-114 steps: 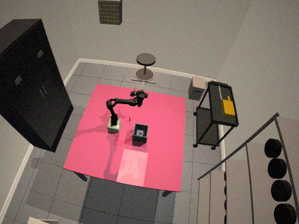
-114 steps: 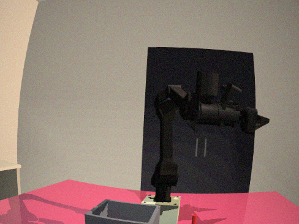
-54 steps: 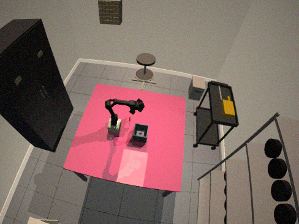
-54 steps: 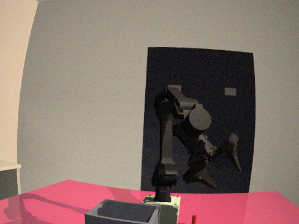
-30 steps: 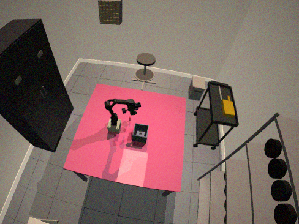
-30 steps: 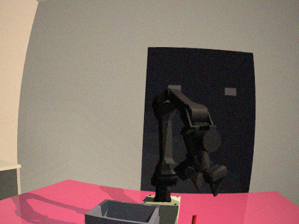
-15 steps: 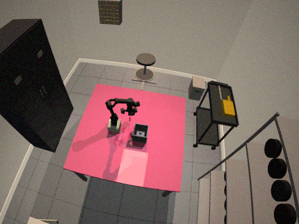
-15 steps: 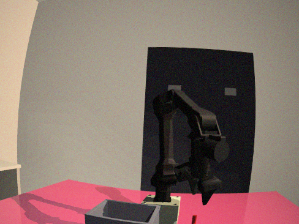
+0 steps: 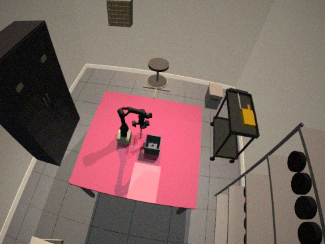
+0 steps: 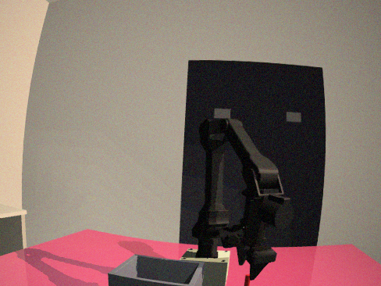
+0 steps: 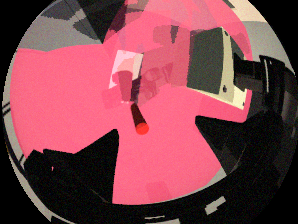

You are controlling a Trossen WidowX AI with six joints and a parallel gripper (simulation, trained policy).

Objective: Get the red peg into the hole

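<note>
My gripper tip is now 40 mm above the red peg and 20 mm short of it. The rest, counted from my gripper tip: plate: 190 mm to the right, 160 mm ahead, 40 mm below.
</note>
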